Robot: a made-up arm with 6 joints.
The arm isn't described. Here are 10 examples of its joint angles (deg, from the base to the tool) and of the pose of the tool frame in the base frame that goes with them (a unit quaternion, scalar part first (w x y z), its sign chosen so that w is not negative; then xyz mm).
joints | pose
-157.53 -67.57 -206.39 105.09 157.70 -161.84 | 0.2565 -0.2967 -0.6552 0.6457 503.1 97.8 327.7
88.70 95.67 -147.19 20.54 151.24 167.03 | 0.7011 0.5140 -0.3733 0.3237 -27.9 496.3 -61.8
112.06 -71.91 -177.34 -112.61 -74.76 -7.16 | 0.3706 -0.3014 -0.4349 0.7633 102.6 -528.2 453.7
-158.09 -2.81 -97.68 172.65 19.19 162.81 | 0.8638 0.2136 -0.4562 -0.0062 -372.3 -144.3 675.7
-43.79 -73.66 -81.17 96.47 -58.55 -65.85 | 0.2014 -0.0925 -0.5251 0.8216 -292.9 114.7 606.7
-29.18 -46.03 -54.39 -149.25 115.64 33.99 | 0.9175 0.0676 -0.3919 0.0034 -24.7 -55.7 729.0
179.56 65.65 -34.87 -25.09 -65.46 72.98 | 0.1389 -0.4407 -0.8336 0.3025 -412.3 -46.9 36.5
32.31 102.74 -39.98 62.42 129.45 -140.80 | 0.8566 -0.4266 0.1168 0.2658 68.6 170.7 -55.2
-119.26 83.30 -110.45 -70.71 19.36 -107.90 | 0.0406 -0.8623 -0.4485 0.2315 -267.6 -552.9 -104.6
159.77 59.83 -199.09 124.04 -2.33 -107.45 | 0.9327 -0.1283 -0.3353 -0.0355 -520.7 261.4 596.4
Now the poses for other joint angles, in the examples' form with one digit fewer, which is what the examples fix.
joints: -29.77 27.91 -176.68 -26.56 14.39 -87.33
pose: 0.884 0.315 0.211 0.274 308 -151 865
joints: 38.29 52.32 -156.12 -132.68 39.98 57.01
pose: 0.430 0.382 0.226 0.786 541 423 527
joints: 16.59 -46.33 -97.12 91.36 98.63 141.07
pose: 0.380 -0.627 0.400 0.550 -123 74 800
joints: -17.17 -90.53 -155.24 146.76 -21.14 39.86
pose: 0.910 -0.001 -0.414 -0.029 -636 137 430
